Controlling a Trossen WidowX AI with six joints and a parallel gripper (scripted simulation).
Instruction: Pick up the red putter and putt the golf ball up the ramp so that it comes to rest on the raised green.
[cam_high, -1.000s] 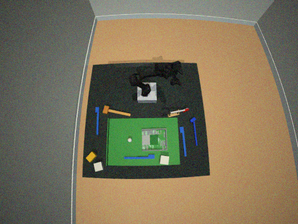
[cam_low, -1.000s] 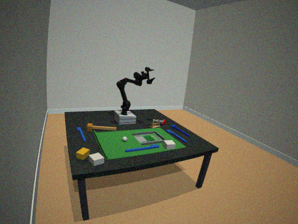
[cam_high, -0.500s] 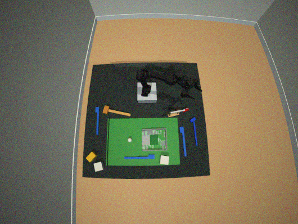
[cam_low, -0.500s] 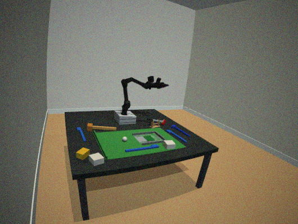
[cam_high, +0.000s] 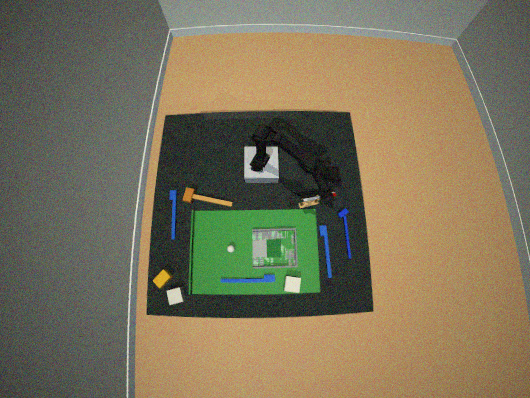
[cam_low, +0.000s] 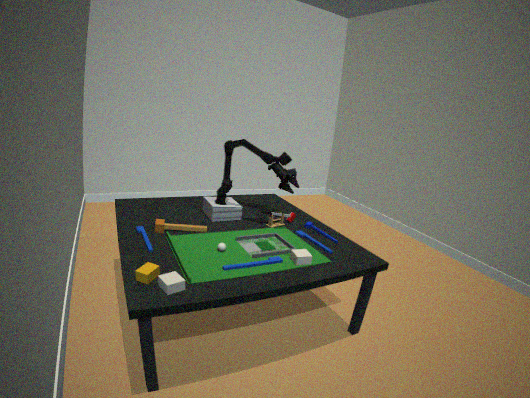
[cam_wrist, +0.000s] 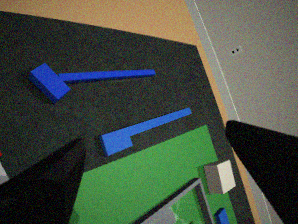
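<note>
The red putter is 18 cm below my gripper tip, 7 cm behind it and 6 cm to the right of it. Round my gripper tip: yellow block 86 cm to the right, 49 cm ahead, 22 cm below; white golf ball 50 cm to the right, 27 cm ahead, 22 cm below.
</note>
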